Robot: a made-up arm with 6 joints. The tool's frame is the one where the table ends. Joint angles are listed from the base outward.
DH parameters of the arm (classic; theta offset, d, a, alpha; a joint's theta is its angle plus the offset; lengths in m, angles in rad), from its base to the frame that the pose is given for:
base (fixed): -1.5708 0.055 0 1.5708
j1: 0 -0.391 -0.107 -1.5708
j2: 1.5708 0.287 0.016 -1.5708
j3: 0 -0.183 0.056 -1.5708
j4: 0 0.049 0.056 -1.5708
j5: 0 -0.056 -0.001 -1.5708
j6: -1.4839 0 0.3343 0
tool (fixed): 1.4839 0.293 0 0
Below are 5 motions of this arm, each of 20 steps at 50 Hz.
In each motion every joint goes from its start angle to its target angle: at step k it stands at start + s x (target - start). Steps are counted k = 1, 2, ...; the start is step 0. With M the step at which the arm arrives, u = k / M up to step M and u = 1 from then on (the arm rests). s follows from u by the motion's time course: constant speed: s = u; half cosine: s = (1 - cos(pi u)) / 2; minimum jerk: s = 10 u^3 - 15 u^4 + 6 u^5.
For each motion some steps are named. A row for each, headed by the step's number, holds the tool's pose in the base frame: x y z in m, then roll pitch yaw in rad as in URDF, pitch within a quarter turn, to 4 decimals.
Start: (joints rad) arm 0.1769 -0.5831 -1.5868 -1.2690 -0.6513 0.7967
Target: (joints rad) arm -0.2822 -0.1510 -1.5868 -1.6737 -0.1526 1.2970
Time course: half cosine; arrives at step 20
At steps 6, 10, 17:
6: 0.4582 0.3710 0.5903 -1.5316 0.7463 0.5637
10: 0.3989 0.3516 0.5451 -1.4721 0.9087 0.8833
17: 0.2706 0.2837 0.4610 -1.4402 1.1016 1.3371

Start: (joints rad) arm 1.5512 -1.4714 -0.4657 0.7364 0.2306 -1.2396
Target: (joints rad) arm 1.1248 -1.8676 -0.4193 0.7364 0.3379 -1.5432
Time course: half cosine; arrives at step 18
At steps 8, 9, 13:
8: 0.4170 0.3863 -0.2242 2.1050 0.5975 -3.0657
9: 0.4339 0.3932 -0.2040 2.0747 0.6576 -3.0865
13: 0.4910 0.4080 -0.1202 1.9324 0.8696 3.0654

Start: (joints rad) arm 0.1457 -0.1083 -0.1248 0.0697 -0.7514 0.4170
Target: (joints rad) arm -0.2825 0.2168 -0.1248 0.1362 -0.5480 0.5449
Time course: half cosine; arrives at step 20
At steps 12, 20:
12: 0.8424 -0.3480 0.4313 0.3879 0.3483 0.5995
20: 0.8779 -0.3539 0.4050 0.4678 0.1671 0.7312

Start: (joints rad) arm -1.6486 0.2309 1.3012 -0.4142 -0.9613 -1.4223
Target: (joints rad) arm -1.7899 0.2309 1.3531 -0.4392 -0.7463 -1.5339
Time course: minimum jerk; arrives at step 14
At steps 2, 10, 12, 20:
2: 0.8478 -0.2360 0.0869 0.4444 0.9331 1.2090
10: 0.8330 -0.3044 0.0370 0.5719 0.8402 1.1586
12: 0.8301 -0.3133 0.0280 0.5931 0.8288 1.1535
20: 0.8295 -0.3150 0.0263 0.5973 0.8267 1.1526

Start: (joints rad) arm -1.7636 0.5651 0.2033 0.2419 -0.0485 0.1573
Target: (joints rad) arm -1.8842 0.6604 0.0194 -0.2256 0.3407 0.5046
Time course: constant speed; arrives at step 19
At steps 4, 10, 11, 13, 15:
4: 0.8309 -0.4577 -0.2076 1.7524 -0.6837 -0.0075
10: 0.8403 -0.4825 -0.1777 2.0369 -0.8939 -0.4157
11: 0.8402 -0.4877 -0.1732 2.1023 -0.9187 -0.5023
13: 0.8383 -0.4988 -0.1648 2.2475 -0.9560 -0.6909
15: 0.8343 -0.5105 -0.1575 2.4065 -0.9750 -0.8945

